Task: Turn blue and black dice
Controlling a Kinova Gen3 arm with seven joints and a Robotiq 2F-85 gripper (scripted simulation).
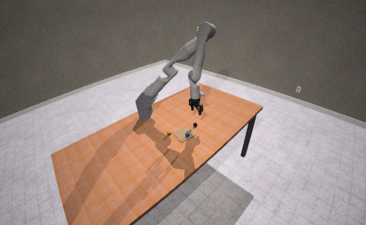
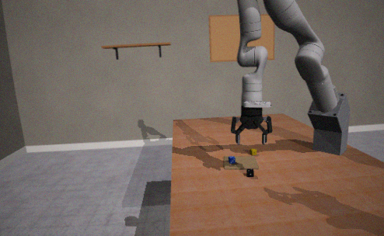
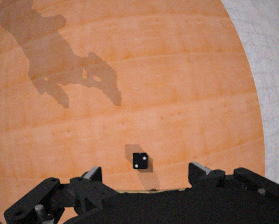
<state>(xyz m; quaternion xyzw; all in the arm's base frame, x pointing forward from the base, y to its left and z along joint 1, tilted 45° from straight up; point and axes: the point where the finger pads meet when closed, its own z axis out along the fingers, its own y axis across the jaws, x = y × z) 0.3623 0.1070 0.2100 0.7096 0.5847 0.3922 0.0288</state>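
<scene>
Right now the black die is 1 cm to the right of my hand and 13 cm below it. Also, from my hand: blue die: 6 cm ahead, 14 cm to the right, 12 cm below; yellow die: 6 cm behind, 24 cm to the right, 13 cm below; tan mat: 2 cm ahead, 14 cm to the right, 14 cm below.
</scene>
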